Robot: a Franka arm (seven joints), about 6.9 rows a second.
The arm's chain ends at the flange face. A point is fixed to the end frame.
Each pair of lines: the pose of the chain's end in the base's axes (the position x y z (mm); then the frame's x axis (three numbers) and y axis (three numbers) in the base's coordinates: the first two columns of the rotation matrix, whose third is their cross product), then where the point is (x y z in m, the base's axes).
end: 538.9 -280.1 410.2 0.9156 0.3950 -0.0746 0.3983 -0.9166 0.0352
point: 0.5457 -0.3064 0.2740
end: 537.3 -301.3 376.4 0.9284 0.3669 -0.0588 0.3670 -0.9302 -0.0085
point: 0.5430 -0.3214 0.2391
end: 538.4 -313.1 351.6 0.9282 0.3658 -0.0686 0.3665 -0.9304 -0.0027
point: 0.5432 -0.3345 0.2144
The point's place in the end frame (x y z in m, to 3 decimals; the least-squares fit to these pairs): 0.006 0.022 0.137
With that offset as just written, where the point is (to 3 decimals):
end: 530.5 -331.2 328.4 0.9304 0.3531 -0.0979 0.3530 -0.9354 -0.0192
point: 0.530 -0.352 0.191
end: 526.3 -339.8 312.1 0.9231 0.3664 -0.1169 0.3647 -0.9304 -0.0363
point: 0.523 -0.359 0.175
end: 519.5 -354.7 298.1 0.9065 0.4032 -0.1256 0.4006 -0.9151 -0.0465
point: 0.515 -0.374 0.161
